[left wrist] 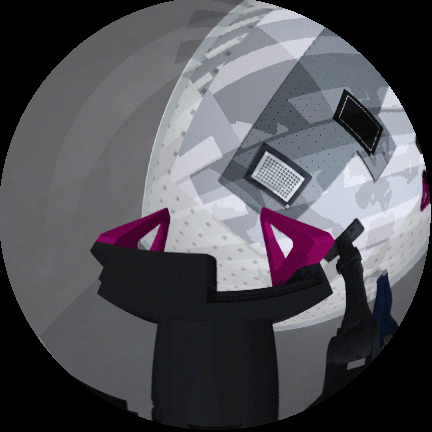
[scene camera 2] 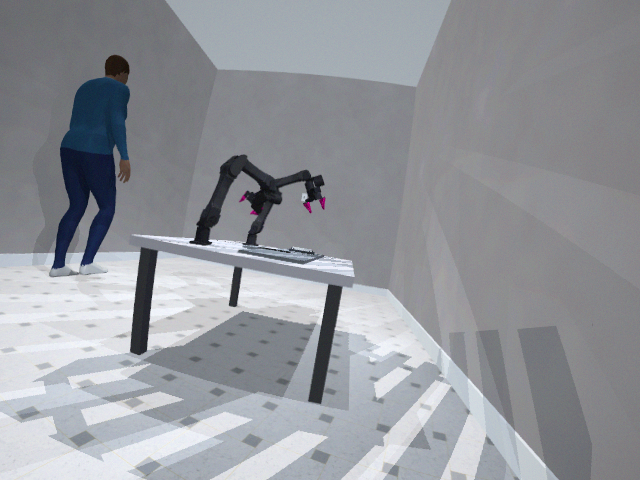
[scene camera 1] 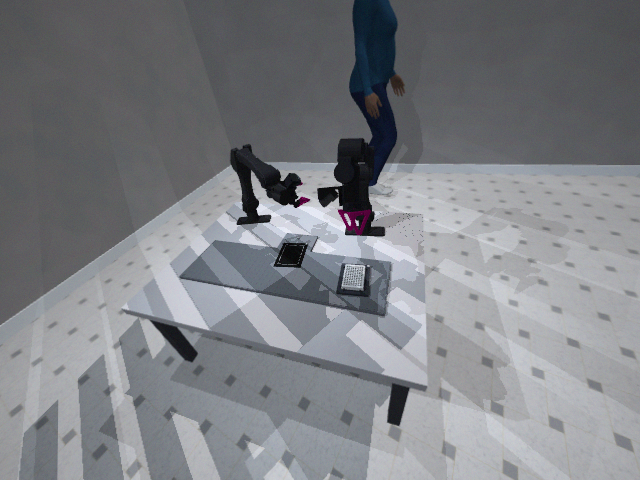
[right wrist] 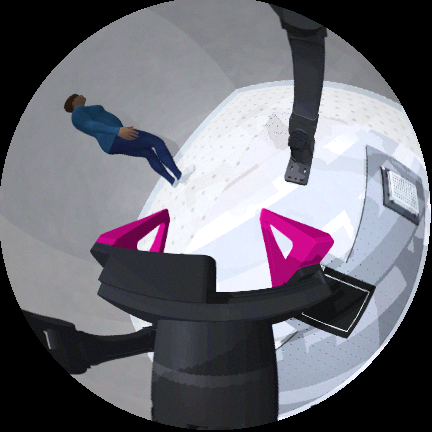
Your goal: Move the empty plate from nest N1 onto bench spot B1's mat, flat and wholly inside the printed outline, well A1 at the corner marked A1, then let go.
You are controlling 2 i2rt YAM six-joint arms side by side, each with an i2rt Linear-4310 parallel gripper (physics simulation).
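Places are measured from the left arm's base along level axes (x ahead, y left, z up), in centimetres.
Pixels of known places: left gripper, fingertip midpoint: [left wrist: 214, 212] [scene camera 2: 317, 211] [scene camera 1: 354, 232]; right gripper, fingertip midpoint: [scene camera 2: 245, 207] [scene camera 1: 305, 192] [right wrist: 214, 213]; left arm's base at its link origin: [left wrist: 342, 240] [scene camera 1: 364, 231] [right wrist: 301, 157]; right arm's base at its link origin: [scene camera 2: 201, 243] [scene camera 1: 254, 220].
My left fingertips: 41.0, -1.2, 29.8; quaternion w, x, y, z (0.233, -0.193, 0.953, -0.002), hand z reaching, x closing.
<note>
For each thing: its middle in the pictures, then the offset to it from my left fingertips, as dx, dy, dz. "spot": a spot on its surface instead. Level surfaces: height alone.
- white plate at the middle of its body: [left wrist: 277, 176] [scene camera 1: 353, 276] -5.7, -1.3, -26.6
- dark nest at a spot on its surface: [left wrist: 258, 162] [scene camera 1: 351, 288] spot: +0.6, -1.8, -26.7
- black mat at its surface level: dz -28.3
- grey perforated board at its surface level: dz -28.5
- white table at its surface level: dz -29.8
- thin grey panel at its surface level: dz -28.5
The white plate [scene camera 1: 354, 277] [left wrist: 278, 176] [right wrist: 403, 192] with a grid of wells lies flat in the dark nest [scene camera 1: 353, 292] [left wrist: 256, 162]. The black mat [scene camera 1: 291, 254] [left wrist: 359, 122] [right wrist: 340, 302] with a thin white printed outline lies to the left of the nest in scene camera 1, with no plate on it. Corner and spot labels are too small to read. My left gripper [scene camera 1: 355, 222] [scene camera 2: 316, 208] [left wrist: 214, 212] is open and empty, high above the table. My right gripper [scene camera 1: 302, 191] [scene camera 2: 246, 206] [right wrist: 214, 213] is open and empty, also raised, on the mat's far side in scene camera 1.
A grey perforated board [scene camera 1: 232, 268] [left wrist: 285, 100] bears the nest and most of the mat on the white table [scene camera 1: 248, 325]. A thin grey panel [scene camera 1: 310, 240] sticks out behind the mat. A person [scene camera 1: 374, 46] [scene camera 2: 98, 124] [right wrist: 97, 120] stands behind the table.
</note>
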